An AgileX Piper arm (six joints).
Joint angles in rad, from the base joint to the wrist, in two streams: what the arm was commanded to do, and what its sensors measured. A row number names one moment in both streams.
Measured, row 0:
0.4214 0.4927 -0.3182 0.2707 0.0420 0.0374
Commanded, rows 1 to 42:
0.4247 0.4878 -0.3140 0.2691 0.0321 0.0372
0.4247 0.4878 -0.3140 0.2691 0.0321 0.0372
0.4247 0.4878 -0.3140 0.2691 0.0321 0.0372
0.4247 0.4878 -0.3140 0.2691 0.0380 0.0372
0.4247 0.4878 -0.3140 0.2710 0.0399 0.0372
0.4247 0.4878 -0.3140 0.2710 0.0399 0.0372
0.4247 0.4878 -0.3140 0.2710 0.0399 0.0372
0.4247 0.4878 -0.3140 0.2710 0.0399 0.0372
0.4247 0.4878 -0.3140 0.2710 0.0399 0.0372
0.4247 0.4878 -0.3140 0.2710 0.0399 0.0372
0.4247 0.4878 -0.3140 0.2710 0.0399 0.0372
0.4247 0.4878 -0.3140 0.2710 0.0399 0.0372
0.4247 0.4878 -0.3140 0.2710 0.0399 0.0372
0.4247 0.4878 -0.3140 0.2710 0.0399 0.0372
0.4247 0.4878 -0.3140 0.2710 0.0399 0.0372
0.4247 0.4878 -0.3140 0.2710 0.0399 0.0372
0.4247 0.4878 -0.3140 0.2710 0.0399 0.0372
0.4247 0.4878 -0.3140 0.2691 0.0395 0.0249
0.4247 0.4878 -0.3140 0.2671 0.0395 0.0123
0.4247 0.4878 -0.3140 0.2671 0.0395 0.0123
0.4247 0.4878 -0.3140 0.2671 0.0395 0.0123
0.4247 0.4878 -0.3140 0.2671 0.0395 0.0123
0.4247 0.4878 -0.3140 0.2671 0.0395 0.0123
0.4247 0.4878 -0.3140 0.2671 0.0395 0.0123
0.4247 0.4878 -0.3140 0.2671 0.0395 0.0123
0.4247 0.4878 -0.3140 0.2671 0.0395 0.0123
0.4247 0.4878 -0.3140 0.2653 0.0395 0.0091
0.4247 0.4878 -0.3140 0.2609 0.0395 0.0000
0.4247 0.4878 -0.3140 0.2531 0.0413 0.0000
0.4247 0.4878 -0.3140 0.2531 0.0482 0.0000
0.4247 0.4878 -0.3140 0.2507 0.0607 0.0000
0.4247 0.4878 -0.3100 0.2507 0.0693 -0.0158
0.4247 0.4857 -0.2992 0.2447 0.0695 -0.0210
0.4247 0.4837 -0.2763 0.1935 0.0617 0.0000
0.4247 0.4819 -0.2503 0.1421 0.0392 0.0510
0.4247 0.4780 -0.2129 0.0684 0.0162 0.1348
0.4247 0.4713 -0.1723 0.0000 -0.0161 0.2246
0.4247 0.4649 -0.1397 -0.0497 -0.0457 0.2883
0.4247 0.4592 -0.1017 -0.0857 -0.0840 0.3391
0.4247 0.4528 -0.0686 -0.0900 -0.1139 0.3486
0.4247 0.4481 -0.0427 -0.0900 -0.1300 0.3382
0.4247 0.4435 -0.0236 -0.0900 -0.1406 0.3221
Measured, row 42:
0.4214 0.4649 -0.1082 -0.0240 -0.0479 0.2777
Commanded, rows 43 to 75:
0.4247 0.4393 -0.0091 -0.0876 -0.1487 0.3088
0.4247 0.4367 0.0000 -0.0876 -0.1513 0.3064
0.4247 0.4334 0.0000 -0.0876 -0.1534 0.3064
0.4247 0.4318 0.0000 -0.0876 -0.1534 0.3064
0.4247 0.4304 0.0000 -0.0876 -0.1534 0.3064
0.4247 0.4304 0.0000 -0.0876 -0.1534 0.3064
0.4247 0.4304 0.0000 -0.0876 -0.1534 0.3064
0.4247 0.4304 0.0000 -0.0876 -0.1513 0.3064
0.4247 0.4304 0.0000 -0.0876 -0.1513 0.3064
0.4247 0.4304 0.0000 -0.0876 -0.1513 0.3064
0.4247 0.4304 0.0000 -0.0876 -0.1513 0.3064
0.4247 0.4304 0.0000 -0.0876 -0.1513 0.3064
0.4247 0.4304 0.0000 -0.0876 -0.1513 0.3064
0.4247 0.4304 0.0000 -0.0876 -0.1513 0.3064
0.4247 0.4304 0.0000 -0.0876 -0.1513 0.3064
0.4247 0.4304 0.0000 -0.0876 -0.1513 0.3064
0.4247 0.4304 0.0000 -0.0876 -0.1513 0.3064
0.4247 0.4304 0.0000 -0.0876 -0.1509 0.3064
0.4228 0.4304 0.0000 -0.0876 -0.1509 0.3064
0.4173 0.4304 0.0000 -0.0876 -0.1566 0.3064
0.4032 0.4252 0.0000 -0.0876 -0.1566 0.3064
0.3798 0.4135 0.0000 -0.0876 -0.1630 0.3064
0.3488 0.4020 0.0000 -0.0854 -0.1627 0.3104
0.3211 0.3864 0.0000 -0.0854 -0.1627 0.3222
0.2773 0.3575 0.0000 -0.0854 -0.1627 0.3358
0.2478 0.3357 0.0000 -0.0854 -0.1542 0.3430
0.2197 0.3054 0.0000 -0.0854 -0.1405 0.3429
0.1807 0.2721 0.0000 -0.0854 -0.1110 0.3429
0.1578 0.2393 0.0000 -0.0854 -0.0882 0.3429
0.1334 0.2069 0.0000 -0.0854 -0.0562 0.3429
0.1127 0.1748 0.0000 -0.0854 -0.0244 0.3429
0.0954 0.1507 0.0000 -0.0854 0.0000 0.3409
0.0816 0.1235 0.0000 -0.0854 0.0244 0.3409
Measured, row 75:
0.1467 0.2163 -0.0052 -0.0779 -0.0698 0.3390
